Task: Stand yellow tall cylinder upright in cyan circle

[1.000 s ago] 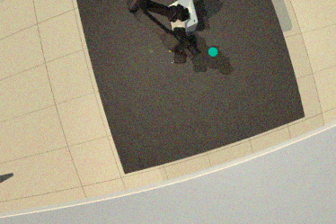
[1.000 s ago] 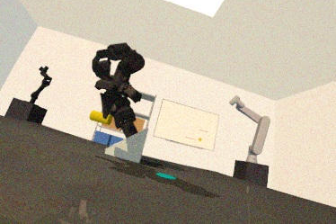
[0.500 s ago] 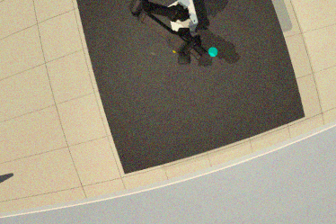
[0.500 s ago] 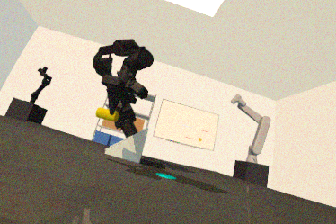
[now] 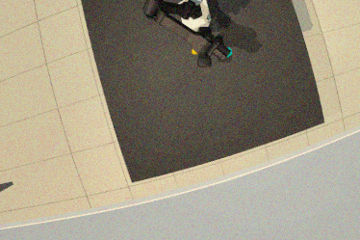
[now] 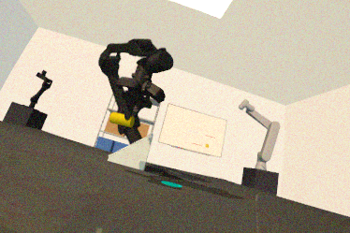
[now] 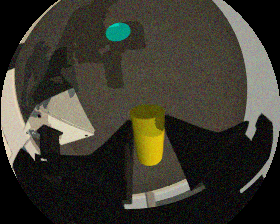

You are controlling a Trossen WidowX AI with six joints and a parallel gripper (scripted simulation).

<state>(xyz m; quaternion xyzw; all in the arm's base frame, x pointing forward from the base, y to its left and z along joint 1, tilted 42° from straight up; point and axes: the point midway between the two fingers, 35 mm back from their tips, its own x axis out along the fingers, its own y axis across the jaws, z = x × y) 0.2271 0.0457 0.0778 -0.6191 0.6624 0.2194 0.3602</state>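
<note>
The cyan circle lies 17 cm to the left of my gripper tip and 14 cm below it. From my gripper tip the other things lie so: yellow tall cylinder (2 cm to the right).
</note>
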